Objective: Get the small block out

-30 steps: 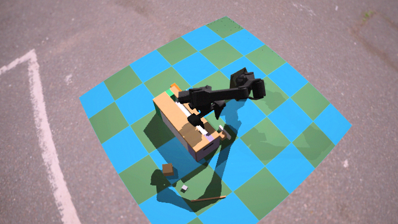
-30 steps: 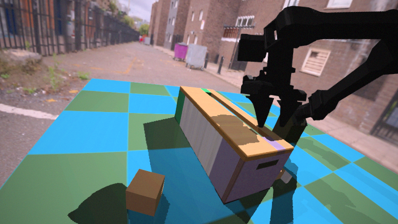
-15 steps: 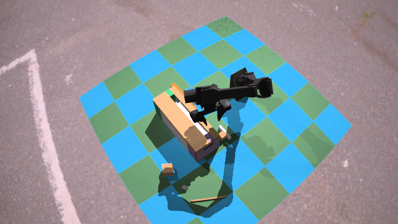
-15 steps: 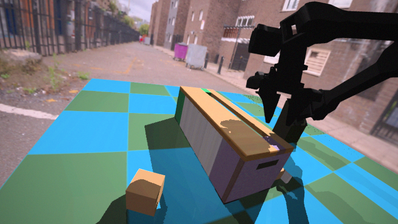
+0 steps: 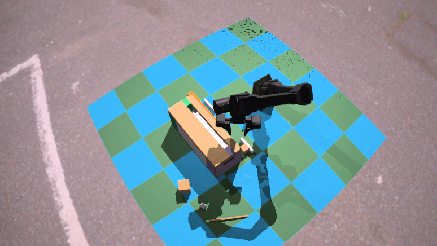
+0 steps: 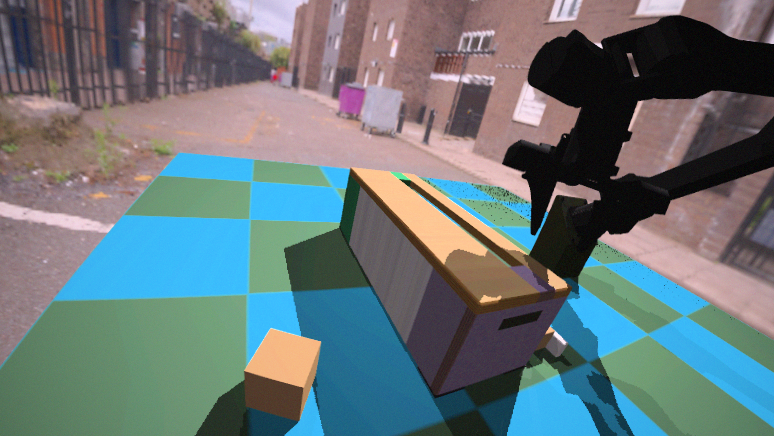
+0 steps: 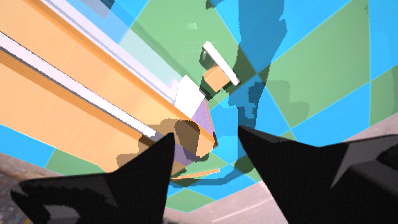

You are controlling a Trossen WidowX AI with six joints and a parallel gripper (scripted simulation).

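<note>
My gripper tip is 30 mm past the block, 20 mm to the right of it and 140 mm above it. The rest, counted from my gripper tip: box: 40 mm ahead, 140 mm to the right, 90 mm below; then thin wooden stick: 260 mm ahead, 230 mm to the left, 150 mm below.
</note>
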